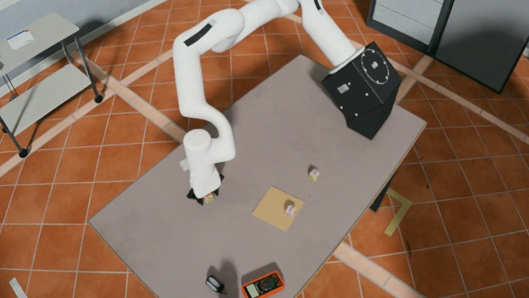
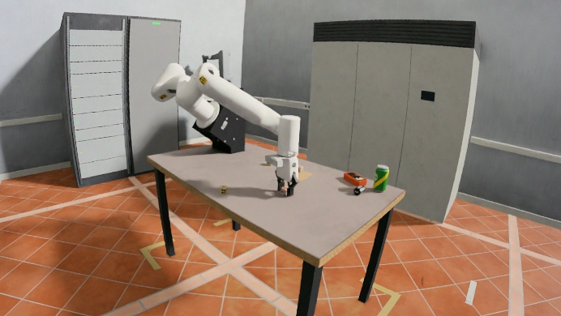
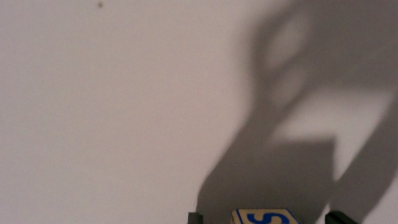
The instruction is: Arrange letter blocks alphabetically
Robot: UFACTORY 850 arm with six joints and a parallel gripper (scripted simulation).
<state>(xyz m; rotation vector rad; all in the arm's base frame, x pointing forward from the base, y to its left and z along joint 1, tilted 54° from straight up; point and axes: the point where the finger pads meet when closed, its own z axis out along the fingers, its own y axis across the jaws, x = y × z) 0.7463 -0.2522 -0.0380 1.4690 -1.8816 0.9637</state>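
The tan mat is 130 mm behind my hand, 230 mm to the left of it and 20 mm below it. Also, from my hand: green can (300 mm ahead, 360 mm to the left, 40 mm above); then orange multimeter (150 mm ahead, 370 mm to the left); then small black device (240 mm ahead, 260 mm to the left).
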